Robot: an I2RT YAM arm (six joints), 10 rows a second.
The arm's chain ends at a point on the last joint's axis. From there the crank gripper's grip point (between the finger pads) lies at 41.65 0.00 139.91 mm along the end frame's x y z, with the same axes.
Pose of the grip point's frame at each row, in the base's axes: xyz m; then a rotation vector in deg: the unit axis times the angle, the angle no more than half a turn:
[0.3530 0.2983 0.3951 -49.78 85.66 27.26]
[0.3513 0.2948 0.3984 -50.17 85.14 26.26]
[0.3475 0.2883 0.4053 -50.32 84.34 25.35]
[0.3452 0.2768 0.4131 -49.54 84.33 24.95]
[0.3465 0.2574 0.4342 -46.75 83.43 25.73]
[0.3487 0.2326 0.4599 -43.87 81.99 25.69]
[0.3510 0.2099 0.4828 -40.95 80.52 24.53]
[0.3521 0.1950 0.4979 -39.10 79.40 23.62]
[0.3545 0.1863 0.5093 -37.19 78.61 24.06]
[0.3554 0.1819 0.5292 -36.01 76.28 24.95]
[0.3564 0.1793 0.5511 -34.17 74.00 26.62]
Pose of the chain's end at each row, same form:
[0.2585 0.2042 0.4544 -49.78 85.66 27.26]
[0.2555 0.2016 0.4572 -50.17 85.14 26.26]
[0.2502 0.1958 0.4627 -50.32 84.34 25.35]
[0.2466 0.1852 0.4697 -49.54 84.33 24.95]
[0.2458 0.1652 0.4858 -46.75 83.43 25.73]
[0.2445 0.1410 0.5054 -43.87 81.99 25.69]
[0.2421 0.1211 0.5222 -40.95 80.52 24.53]
[0.2401 0.1083 0.5331 -39.10 79.40 23.62]
[0.2411 0.0999 0.5408 -37.19 78.61 24.06]
[0.2416 0.0939 0.5541 -36.01 76.28 24.95]
[0.2428 0.0894 0.5689 -34.17 74.00 26.62]

